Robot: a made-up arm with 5 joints.
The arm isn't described. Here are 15 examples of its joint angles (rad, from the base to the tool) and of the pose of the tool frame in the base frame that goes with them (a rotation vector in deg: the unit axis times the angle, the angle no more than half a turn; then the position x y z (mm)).
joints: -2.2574 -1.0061 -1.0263 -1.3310 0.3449
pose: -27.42 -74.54 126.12 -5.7 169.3 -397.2
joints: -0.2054 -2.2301 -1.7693 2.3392 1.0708
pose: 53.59 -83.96 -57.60 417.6 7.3 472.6
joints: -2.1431 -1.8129 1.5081 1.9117 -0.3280
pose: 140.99 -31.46 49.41 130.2 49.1 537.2
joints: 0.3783 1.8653 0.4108 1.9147 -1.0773
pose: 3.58 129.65 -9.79 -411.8 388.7 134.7
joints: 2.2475 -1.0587 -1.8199 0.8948 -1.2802
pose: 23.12 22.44 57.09 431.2 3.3 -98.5
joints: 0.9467 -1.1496 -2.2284 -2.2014 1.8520
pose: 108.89 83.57 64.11 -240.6 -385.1 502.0
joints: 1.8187 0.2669 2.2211 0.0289 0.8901
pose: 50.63 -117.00 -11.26 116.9 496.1 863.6
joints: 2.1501 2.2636 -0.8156 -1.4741 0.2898
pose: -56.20 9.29 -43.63 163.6 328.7 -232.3
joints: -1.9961 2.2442 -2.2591 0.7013 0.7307
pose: 2.16 6.41 108.34 -361.7 690.1 25.0
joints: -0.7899 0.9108 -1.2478 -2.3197 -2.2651
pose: 68.78 96.11 -70.57 -690.6 752.1 117.1
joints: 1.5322 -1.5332 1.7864 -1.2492 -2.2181
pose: -139.12 -89.48 -10.28 -372.5 24.8 456.2
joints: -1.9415 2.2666 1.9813 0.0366 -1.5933
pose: 100.85 -102.62 96.24 61.2 742.4 652.9
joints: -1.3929 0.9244 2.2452 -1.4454 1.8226
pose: 43.48 154.50 -61.47 218.5 720.2 -77.9
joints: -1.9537 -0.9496 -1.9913 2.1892 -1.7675
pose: -61.57 -111.95 -67.67 -305.2 -369.6 -126.9
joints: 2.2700 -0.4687 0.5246 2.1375 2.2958
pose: -38.32 9.32 18.58 -7.2 -99.1 228.1
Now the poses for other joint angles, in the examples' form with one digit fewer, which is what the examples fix.
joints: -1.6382 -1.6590 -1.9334 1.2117 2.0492
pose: 148.4 -57.4 26.9 -325 27 245
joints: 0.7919 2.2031 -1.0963 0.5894 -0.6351
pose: -110.7 49.8 -62.7 91 338 423
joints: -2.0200 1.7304 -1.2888 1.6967 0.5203
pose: -31.8 -27.2 165.3 -148 616 -312
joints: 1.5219 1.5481 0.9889 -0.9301 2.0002
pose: 38.6 -14.6 96.0 -135 507 -33
